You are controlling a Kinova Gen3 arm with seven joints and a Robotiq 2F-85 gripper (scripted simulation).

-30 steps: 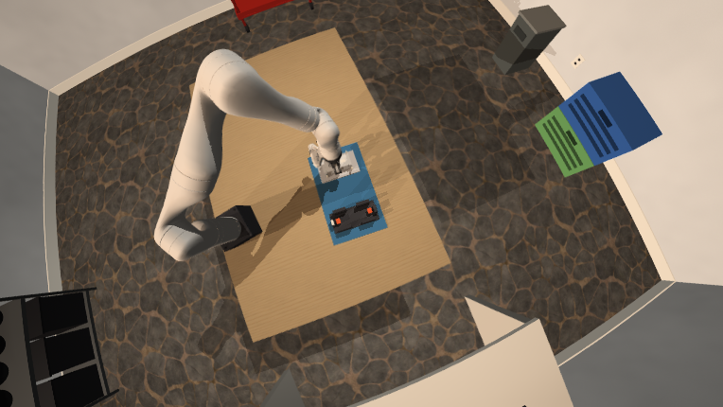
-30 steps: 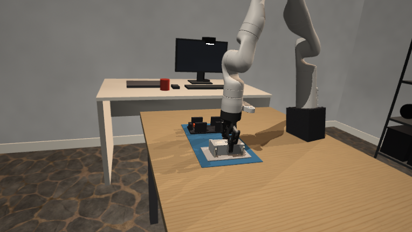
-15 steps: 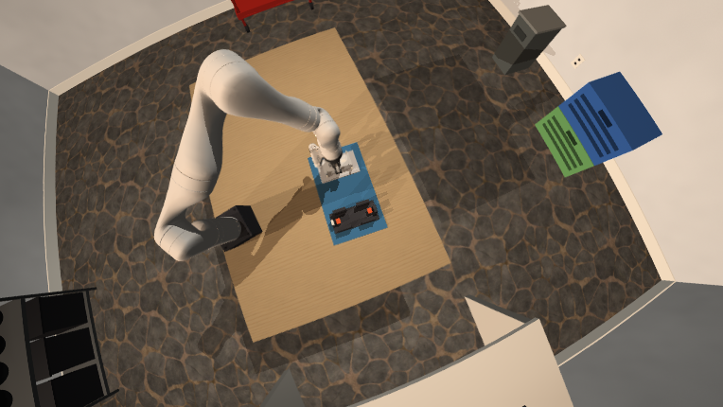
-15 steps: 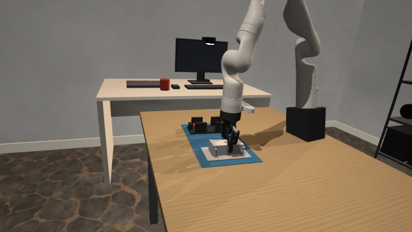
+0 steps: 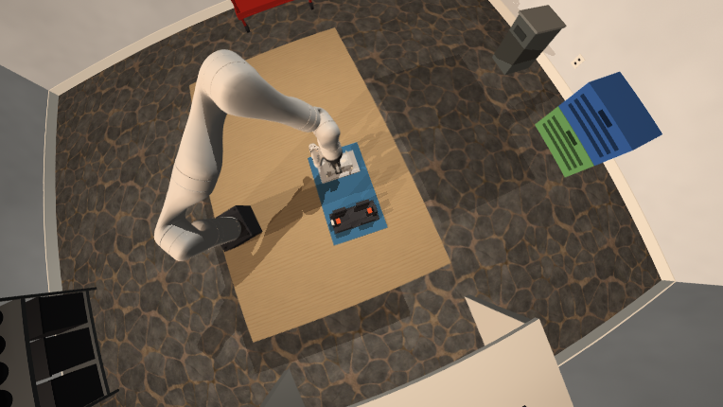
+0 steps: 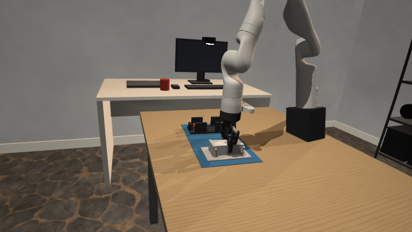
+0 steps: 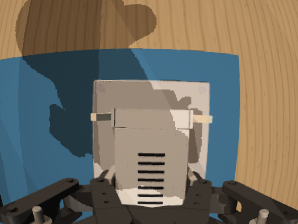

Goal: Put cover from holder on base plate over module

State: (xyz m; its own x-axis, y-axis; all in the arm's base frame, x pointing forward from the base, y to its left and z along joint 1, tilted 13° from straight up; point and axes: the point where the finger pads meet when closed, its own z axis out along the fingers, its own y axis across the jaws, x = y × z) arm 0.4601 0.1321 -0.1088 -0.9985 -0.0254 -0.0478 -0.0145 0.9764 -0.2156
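My hand is 10 mm above the cover.
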